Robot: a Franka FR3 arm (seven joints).
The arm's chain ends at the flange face. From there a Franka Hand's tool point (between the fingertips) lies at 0.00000 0.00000 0.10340 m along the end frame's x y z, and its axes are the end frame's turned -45 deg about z.
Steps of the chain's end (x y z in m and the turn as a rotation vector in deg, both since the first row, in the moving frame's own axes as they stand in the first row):
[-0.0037, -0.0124, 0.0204, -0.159, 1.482, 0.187]
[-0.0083, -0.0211, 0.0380, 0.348, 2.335, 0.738]
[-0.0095, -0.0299, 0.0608, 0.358, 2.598, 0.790]
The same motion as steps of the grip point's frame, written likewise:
[0.0078, -0.0093, 0.0204, -1.160, 0.936, 0.187]
[0.0125, -0.0182, 0.0379, -1.405, 1.897, 0.738]
[0.0182, -0.0250, 0.0607, -1.584, 2.090, 0.790]

